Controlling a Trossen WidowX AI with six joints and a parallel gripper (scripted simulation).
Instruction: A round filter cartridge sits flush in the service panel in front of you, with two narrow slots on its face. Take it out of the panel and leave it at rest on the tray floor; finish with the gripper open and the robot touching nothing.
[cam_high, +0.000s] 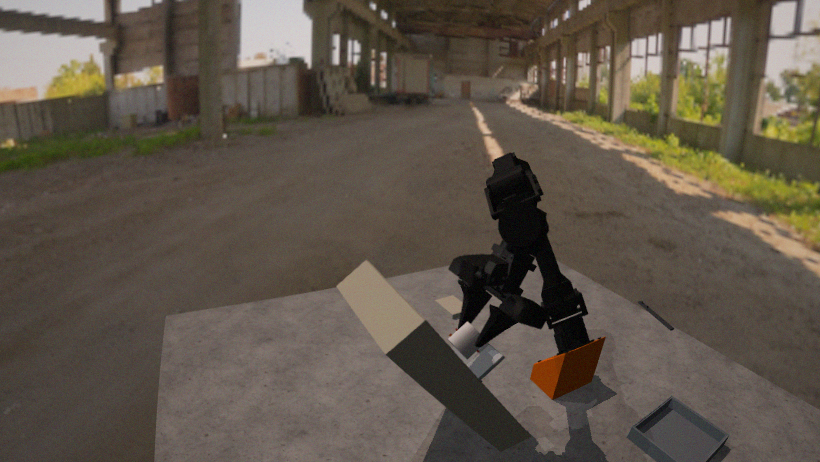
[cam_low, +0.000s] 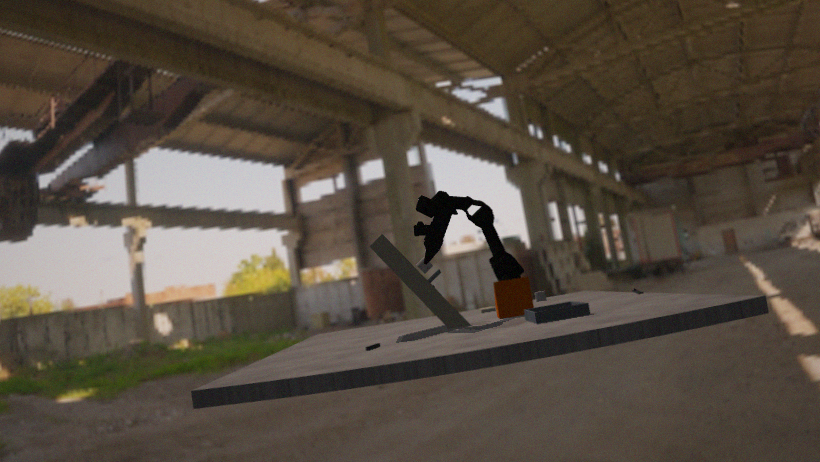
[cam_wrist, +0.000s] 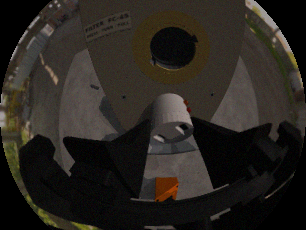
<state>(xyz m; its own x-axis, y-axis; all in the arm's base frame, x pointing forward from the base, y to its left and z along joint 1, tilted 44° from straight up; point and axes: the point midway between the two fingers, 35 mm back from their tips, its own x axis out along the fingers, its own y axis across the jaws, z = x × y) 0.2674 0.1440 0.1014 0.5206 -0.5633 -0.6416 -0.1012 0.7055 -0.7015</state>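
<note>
My gripper tip is now 40 mm short of the beige service panel and 50 mm above it. Round my gripper tip: round pale cartridge (right at my gripper tip); then grey tray (370 mm behind, 240 mm to the left, 210 mm below); then small beige block (190 mm behind, 430 mm to the right, 220 mm below).
</note>
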